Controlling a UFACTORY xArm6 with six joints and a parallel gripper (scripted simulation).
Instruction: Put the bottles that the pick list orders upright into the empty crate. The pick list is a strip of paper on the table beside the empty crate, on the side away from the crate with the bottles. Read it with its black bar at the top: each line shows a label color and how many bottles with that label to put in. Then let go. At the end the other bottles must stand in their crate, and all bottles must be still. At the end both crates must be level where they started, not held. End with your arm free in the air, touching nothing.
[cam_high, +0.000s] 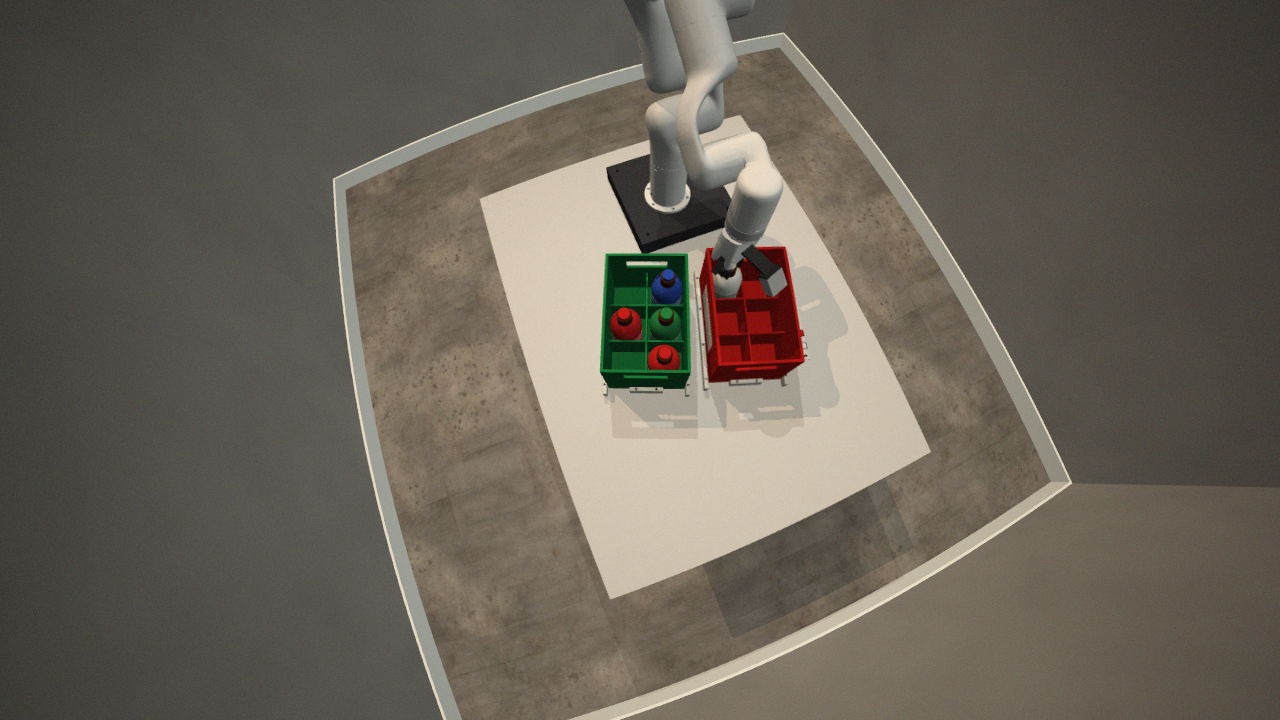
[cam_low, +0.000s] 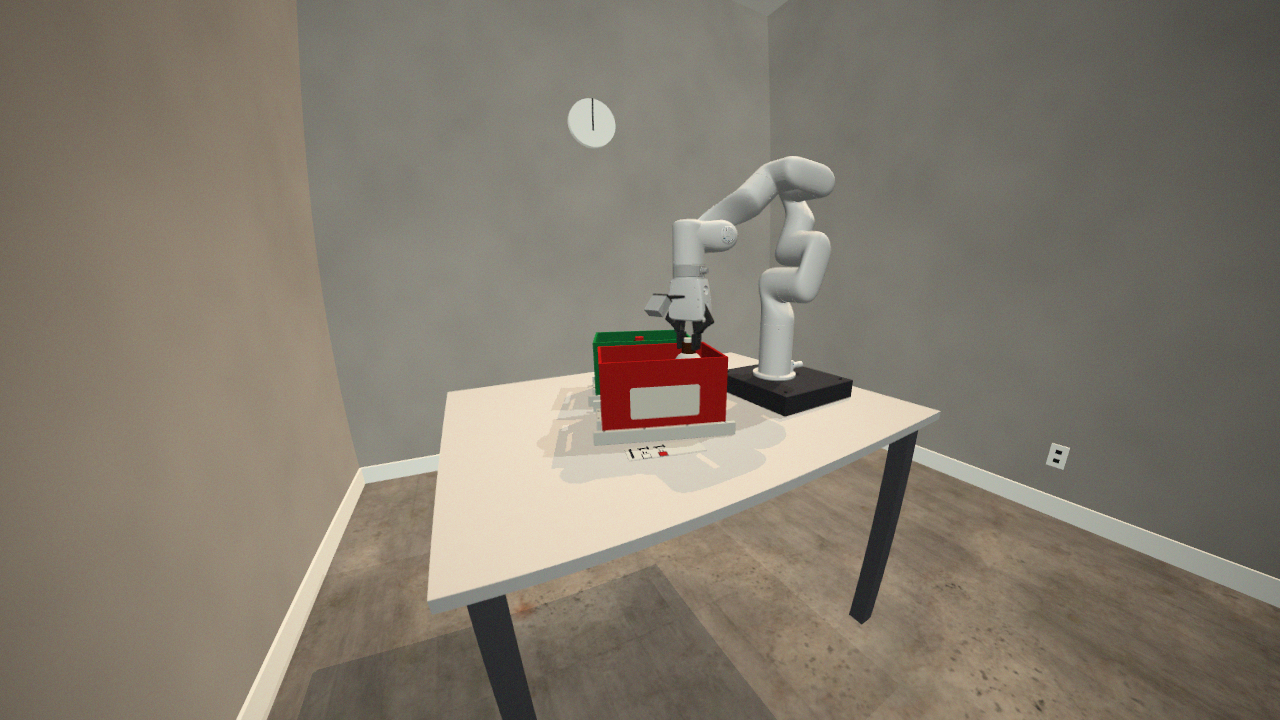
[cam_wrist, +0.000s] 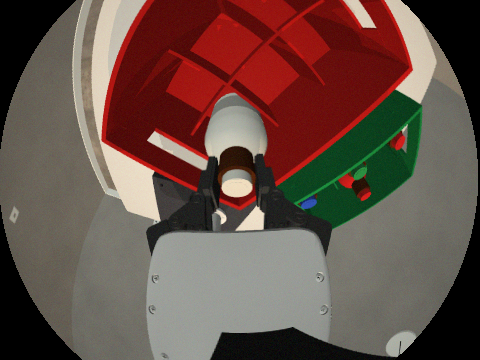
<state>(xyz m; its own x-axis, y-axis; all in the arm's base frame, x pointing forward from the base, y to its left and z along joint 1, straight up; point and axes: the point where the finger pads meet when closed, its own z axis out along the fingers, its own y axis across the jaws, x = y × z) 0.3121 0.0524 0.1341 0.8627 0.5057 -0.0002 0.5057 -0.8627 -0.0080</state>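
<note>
Right now the white bottle is 7 cm below my hand. Round my hand: green bottle 16 cm to the right, 10 cm below, 7 cm ahead; then red crate 10 cm below, 9 cm ahead, 3 cm to the left; then blue bottle 13 cm to the right, 10 cm below, 2 cm behind.
</note>
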